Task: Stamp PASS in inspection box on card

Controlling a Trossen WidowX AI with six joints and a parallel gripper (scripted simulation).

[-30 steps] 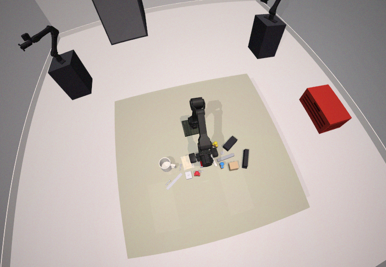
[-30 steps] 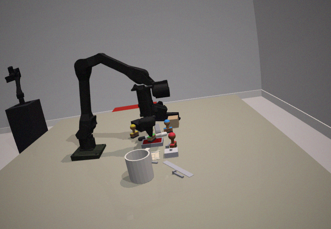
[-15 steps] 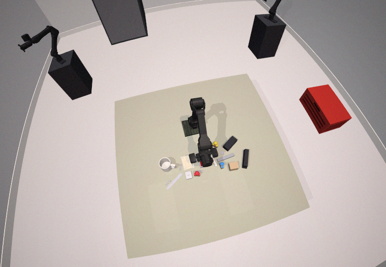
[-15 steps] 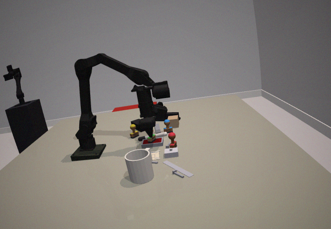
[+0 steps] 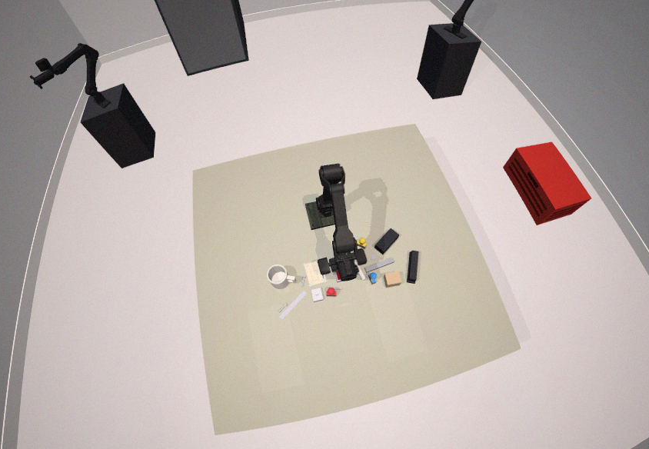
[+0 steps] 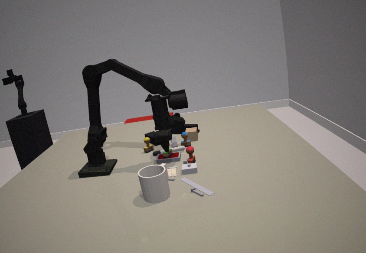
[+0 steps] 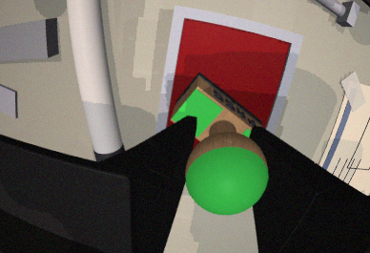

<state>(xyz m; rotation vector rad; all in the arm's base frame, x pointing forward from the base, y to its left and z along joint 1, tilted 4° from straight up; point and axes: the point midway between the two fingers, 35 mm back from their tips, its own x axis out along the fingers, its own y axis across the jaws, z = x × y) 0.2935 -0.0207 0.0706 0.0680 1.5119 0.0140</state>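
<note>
Right now the green-knobbed PASS stamp is right at my gripper tip. From my gripper tip the other things lie so: white marker (60 mm to the left, 30 mm below, 20 mm behind); ink pad (30 mm below); red stamp (80 mm ahead, 70 mm to the right, 20 mm below).
</note>
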